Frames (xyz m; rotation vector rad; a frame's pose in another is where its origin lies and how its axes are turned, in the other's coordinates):
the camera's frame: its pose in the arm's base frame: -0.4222 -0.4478 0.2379 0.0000 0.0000 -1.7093
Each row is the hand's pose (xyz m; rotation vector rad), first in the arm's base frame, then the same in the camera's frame.
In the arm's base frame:
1: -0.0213 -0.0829 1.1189 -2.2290 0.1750 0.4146
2: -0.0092 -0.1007 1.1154 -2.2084 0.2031 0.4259
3: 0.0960 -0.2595 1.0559 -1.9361 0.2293 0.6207
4: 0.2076 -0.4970 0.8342 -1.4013 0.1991 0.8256
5: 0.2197 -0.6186 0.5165 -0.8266 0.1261 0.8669
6: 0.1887 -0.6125 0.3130 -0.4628 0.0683 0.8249
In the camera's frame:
1: -0.4168 0.3467 0.8810 -1.8277 -1.7947 1.2222
2: -0.4008 0.3611 0.8775 -1.8416 -1.7607 1.2466
3: -0.2580 0.4872 0.8180 -1.7343 -1.5733 1.6202
4: -0.0382 0.6306 0.5963 -1.3554 -1.1733 2.1494
5: 0.0805 0.6593 0.2786 -0.8238 -0.6985 2.4422
6: 0.0788 0.6278 0.0751 -0.4577 -0.3919 2.4929

